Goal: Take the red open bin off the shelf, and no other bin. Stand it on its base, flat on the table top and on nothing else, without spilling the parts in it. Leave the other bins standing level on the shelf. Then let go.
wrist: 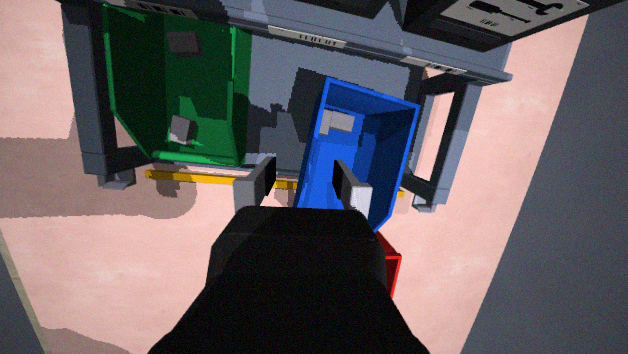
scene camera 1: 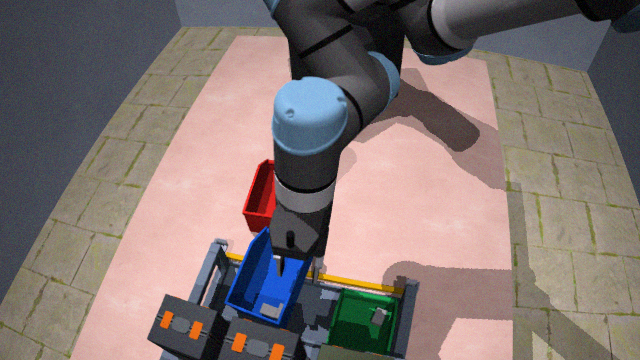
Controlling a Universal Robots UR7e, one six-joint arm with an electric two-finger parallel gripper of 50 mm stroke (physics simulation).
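Places are measured from the arm's base along level axes (x ahead, y left, z up), in centimetres.
Pixels of known places: gripper, fingertip midpoint: (wrist: 304, 170) (scene camera 1: 298, 274).
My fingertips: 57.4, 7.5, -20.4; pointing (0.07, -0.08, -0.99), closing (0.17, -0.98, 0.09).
Behind a point stands the place of what it marks, as x, y, z.
The red bin (scene camera 1: 257, 221) @(47.1, -5.8, -26.6) (wrist: 393, 272) @(44.6, -8.5, -24.3) stands upright on the pink table top (scene camera 1: 425, 210) @(30.9, 25.6, -31.4) in front of the shelf, partly hidden by the arm; its contents do not show. The blue bin (scene camera 1: 250, 280) @(58.5, -2.7, -29.1) (wrist: 390, 145) @(61.4, -2.8, -25.8) is askew at the shelf's front and juts over its yellow front strip; whether it is level I cannot tell. Grey parts (scene camera 1: 272, 311) @(62.9, 3.8, -28.7) (wrist: 340, 121) @(62.8, 3.3, -28.7) lie in it. My gripper (scene camera 1: 298, 272) @(57.4, 7.5, -20.4) (wrist: 304, 170) @(57.4, 7.5, -20.4) is open and empty, one finger over the blue bin's inside, the other outside its side wall. The green bin (scene camera 1: 360, 325) @(59.7, 19.5, -30.5) (wrist: 200, 85) @(63.1, 21.0, -30.5) stands on the shelf (scene camera 1: 407, 310) @(57.2, 26.5, -22.9) (wrist: 90, 100) @(59.2, 26.3, -22.9).
Dark cases with orange latches (scene camera 1: 182, 325) @(74.4, -1.5, -9.0) (scene camera 1: 260, 340) @(72.2, 9.3, -8.2) stand at the shelf's back, with an olive box (scene camera 1: 360, 352) @(68.8, 21.3, -11.7) beside them. The yellow strip (scene camera 1: 360, 282) @(51.5, 16.9, -30.4) (wrist: 195, 177) @(51.4, 20.6, -30.4) runs along the shelf's front. Shelf posts rise at both ends.
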